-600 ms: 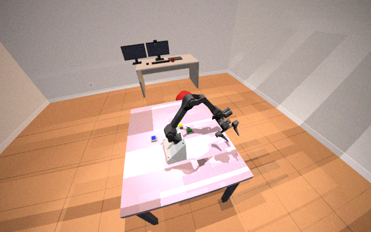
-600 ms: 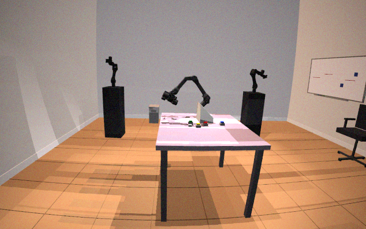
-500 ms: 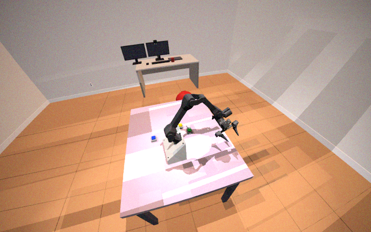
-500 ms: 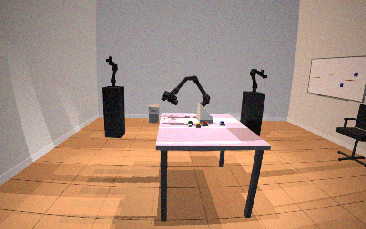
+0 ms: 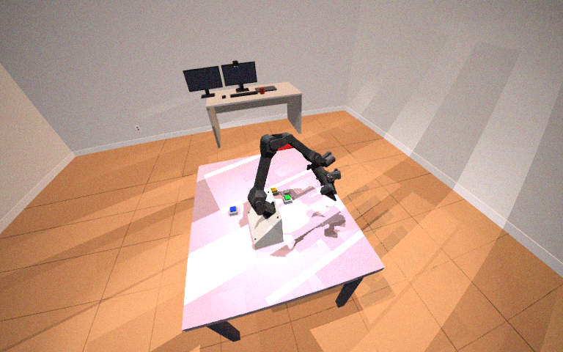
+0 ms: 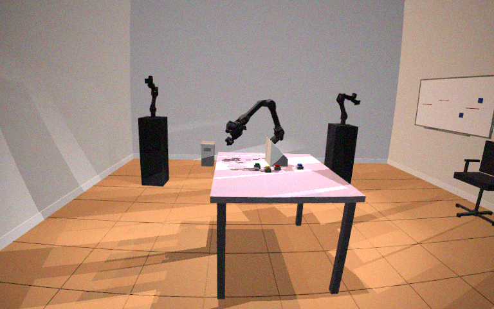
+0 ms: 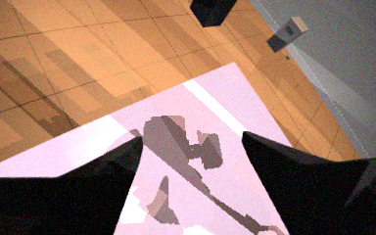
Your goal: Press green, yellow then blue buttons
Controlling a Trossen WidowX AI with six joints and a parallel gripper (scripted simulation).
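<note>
The green button lies 22 cm to the left of my gripper tip, 18 cm ahead of it and 12 cm below it. Also, from my gripper tip: pale grey block: 25 cm ahead, 21 cm to the left, 15 cm below; then red button: 37 cm to the left, 20 cm ahead, 12 cm below; then yellow button: 29 cm to the left, 27 cm ahead, 12 cm below.
</note>
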